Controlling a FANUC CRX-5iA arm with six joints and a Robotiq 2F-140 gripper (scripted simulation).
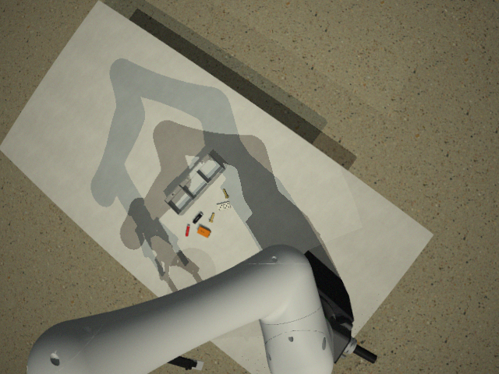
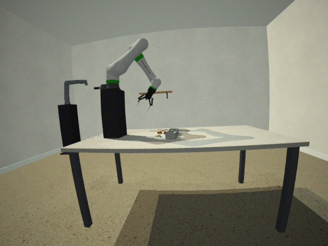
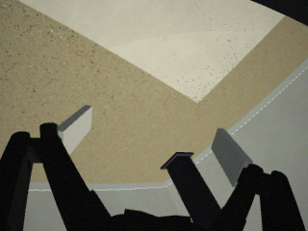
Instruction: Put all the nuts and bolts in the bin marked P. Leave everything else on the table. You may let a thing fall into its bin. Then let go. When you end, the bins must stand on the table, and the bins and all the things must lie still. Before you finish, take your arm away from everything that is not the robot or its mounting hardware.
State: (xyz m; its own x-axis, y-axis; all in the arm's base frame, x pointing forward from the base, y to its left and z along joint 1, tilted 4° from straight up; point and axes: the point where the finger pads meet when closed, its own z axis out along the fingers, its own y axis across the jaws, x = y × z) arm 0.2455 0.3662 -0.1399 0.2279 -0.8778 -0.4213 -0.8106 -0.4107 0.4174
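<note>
My hand is 320 mm short of the grey bin, 470 mm to the left of it and 270 mm above it. The rest, counted from my hand: black cylinder (250 mm ahead, 370 mm to the right, 290 mm below); red piece (260 mm ahead, 300 mm to the right, 290 mm below); orange block (190 mm ahead, 330 mm to the right, 280 mm below).
</note>
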